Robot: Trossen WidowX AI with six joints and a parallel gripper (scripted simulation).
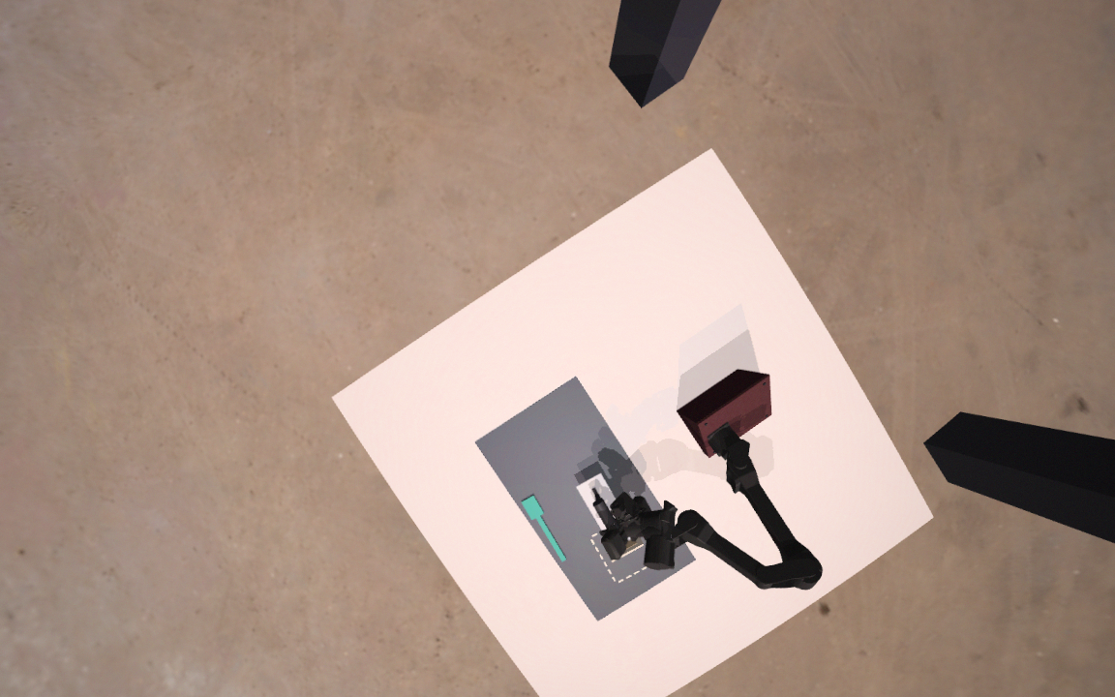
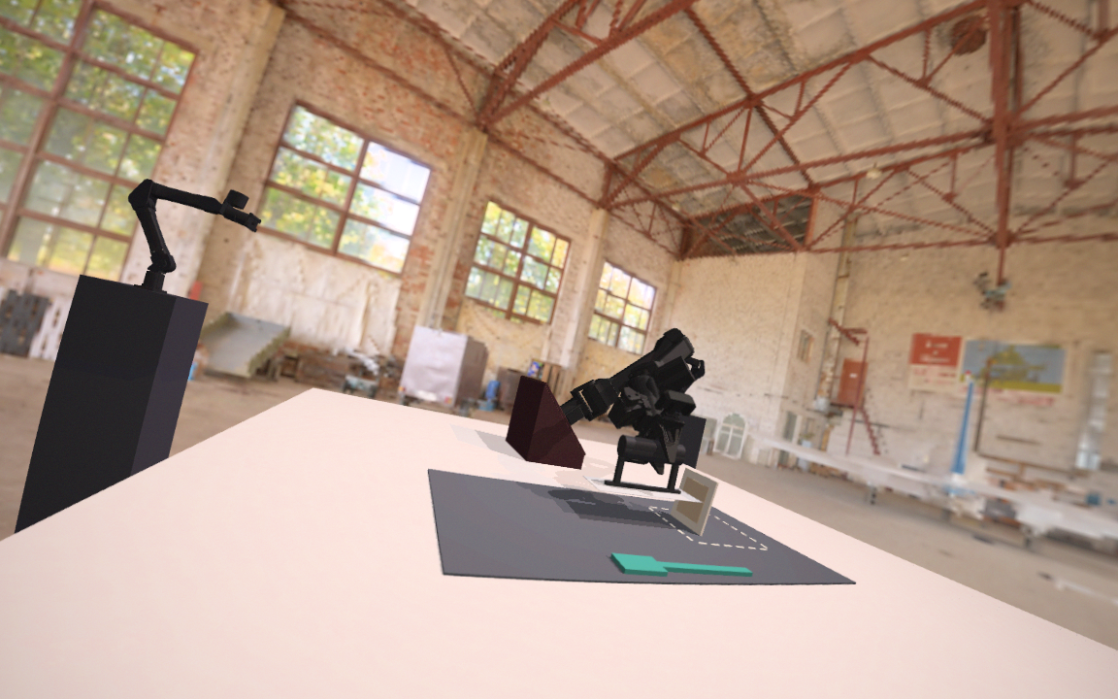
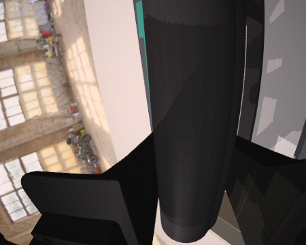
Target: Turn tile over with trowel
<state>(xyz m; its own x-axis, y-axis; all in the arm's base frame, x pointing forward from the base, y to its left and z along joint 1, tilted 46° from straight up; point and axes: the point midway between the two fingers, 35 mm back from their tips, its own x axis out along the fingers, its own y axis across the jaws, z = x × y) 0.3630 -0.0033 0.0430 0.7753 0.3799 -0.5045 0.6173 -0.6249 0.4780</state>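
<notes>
My gripper tip is 9 cm to the right of the cream tile, 5 cm above it and 1 cm past it. The rest, counted from my gripper tip: trowel: 3 cm behind, 1 cm to the left, 1 cm below; teal flat piece: 15 cm ahead, 10 cm below, 8 cm to the right; grey mat: 12 cm below, 5 cm to the right, 1 cm ahead.
</notes>
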